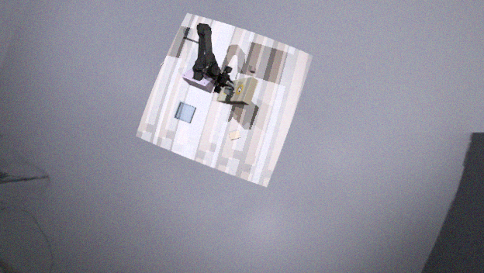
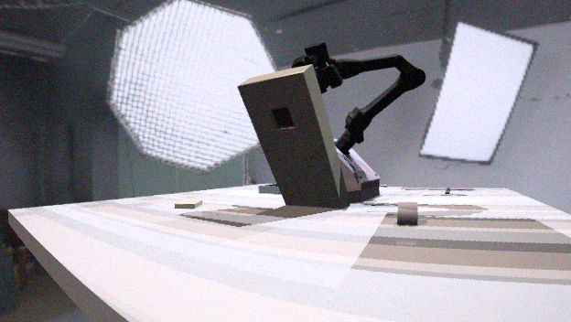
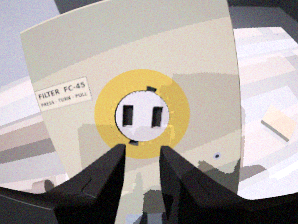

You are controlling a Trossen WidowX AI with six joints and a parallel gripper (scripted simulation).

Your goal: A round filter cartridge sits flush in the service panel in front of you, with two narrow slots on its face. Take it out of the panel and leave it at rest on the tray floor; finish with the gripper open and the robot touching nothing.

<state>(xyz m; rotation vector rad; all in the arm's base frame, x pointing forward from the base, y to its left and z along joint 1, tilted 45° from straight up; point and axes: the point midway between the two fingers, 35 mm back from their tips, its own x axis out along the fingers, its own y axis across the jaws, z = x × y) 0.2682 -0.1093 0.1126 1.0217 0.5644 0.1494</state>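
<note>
Now: the round white filter cartridge 6 cm ahead of my gripper tip and 5 cm below it. Round my gripper tip: small flat block 12 cm ahead, 31 cm to the right, 29 cm below; grey-blue tray 36 cm behind, 29 cm to the right, 29 cm below; beige panel 2 cm ahead, 12 cm below.
</note>
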